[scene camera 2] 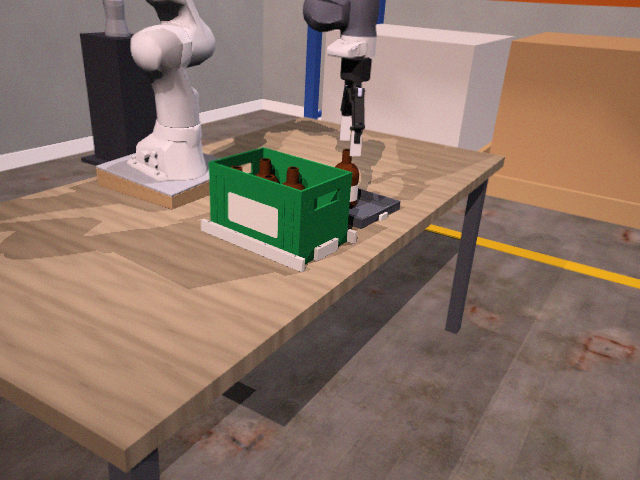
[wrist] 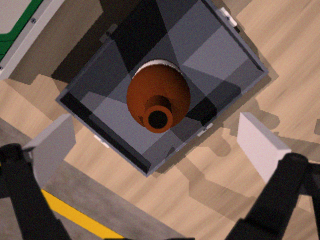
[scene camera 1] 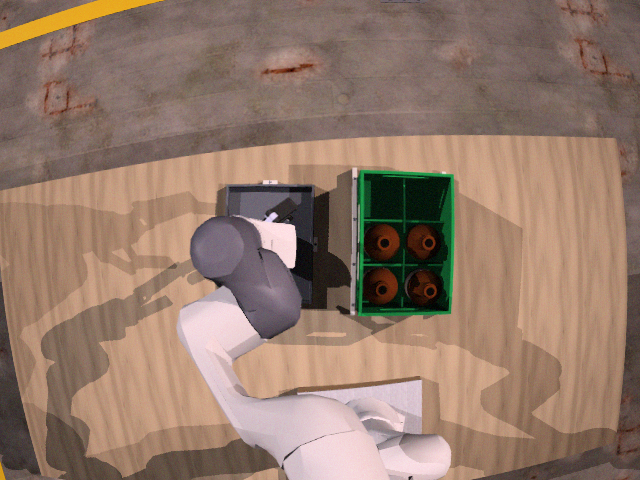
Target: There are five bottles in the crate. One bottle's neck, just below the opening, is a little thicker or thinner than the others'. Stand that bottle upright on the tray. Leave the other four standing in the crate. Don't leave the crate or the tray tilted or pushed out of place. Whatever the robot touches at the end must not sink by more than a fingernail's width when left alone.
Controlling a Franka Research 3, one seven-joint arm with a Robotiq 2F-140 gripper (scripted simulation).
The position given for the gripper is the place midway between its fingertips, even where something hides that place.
In view: the gripper (scene camera 2: 349,147), a dark grey tray (scene camera 1: 247,200), a green crate (scene camera 2: 297,221), a brown bottle (wrist: 158,97) and a white strip (scene camera 2: 273,253).
The dark grey tray shows as well in scene camera 2 (scene camera 2: 370,205) and in the wrist view (wrist: 219,67). The gripper shows as well in the wrist view (wrist: 156,128).
